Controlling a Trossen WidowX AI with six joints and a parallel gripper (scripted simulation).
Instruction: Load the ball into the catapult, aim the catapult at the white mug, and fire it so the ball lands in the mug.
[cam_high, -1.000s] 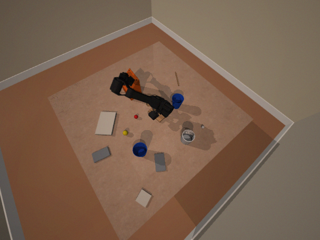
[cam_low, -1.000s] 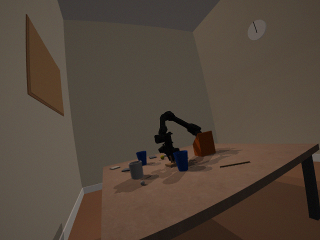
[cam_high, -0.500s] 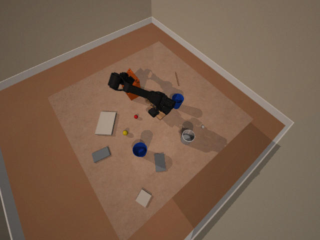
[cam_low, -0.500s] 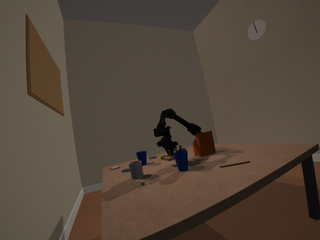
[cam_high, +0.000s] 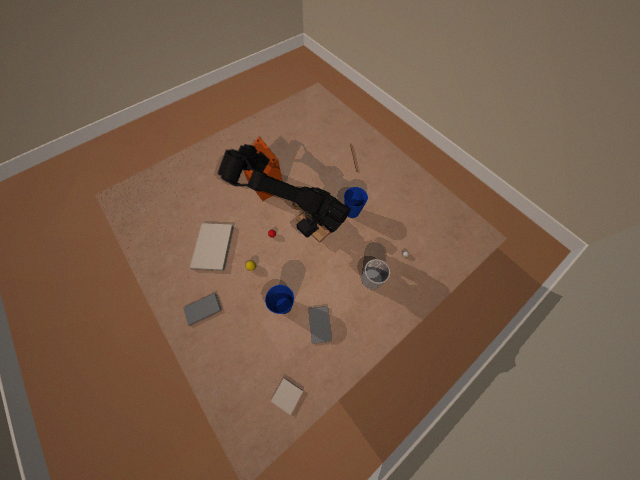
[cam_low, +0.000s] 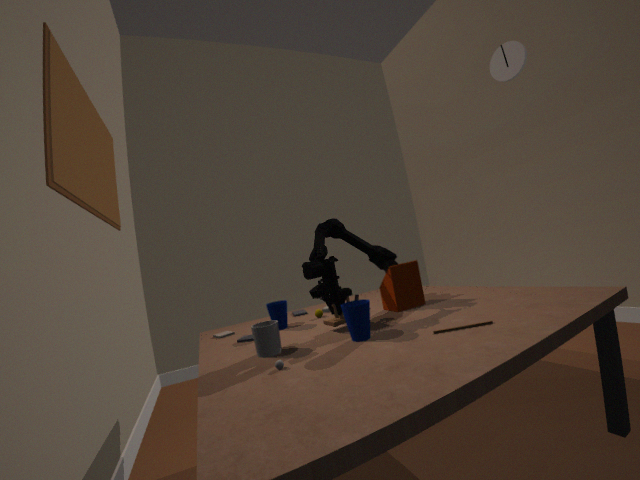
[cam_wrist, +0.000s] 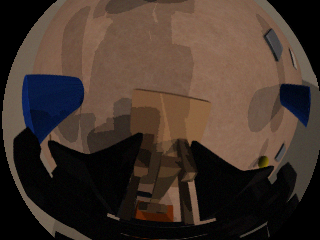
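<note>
My gripper tip is 120 mm past the red ball, 160 mm to the left of it and 40 mm above it. Also, from my gripper tip: yellow ball (60 mm behind, 300 mm to the right, 40 mm below); then white mug (280 mm ahead, 30 mm to the left, 30 mm below); then wooden catapult (70 mm behind, 10 mm to the left, 20 mm above).
</note>
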